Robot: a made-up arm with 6 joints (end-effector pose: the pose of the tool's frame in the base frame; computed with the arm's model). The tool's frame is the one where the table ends. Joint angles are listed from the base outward.
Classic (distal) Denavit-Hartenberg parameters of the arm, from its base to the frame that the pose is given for. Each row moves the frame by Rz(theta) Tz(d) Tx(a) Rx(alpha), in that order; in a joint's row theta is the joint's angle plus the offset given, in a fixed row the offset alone. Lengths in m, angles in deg.
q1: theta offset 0, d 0.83, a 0.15, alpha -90
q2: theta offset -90, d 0, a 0.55, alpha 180
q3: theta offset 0, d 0, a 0.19, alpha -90
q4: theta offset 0, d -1.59, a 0, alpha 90
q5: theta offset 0, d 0, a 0, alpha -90
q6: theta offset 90, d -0.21, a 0, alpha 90
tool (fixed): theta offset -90, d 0, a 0, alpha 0
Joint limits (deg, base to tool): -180..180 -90..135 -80.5..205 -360..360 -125..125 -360..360
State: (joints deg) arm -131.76 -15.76 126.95 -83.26 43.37 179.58
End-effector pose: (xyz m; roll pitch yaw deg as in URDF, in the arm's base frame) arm 0.8996 1.2226 2.2505 58.93 -22.10 95.64
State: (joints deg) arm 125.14 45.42 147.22 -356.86 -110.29 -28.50
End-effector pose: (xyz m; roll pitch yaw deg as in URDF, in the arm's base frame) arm -0.1282 0.2009 2.7025 29.15 8.51 122.16
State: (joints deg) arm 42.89 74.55 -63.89 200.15 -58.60 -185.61
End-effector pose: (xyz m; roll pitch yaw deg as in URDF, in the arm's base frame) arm -0.3012 -0.1956 -0.4190 57.77 70.95 107.15
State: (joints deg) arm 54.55 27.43 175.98 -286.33 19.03 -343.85
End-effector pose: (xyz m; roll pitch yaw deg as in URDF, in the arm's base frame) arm -0.7678 -0.9652 2.0728 99.71 -24.52 -145.57
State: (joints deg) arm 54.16 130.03 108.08 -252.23 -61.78 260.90
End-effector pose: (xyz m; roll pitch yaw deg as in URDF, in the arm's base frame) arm 1.4486 1.7047 0.0734 -18.57 -4.17 -3.12
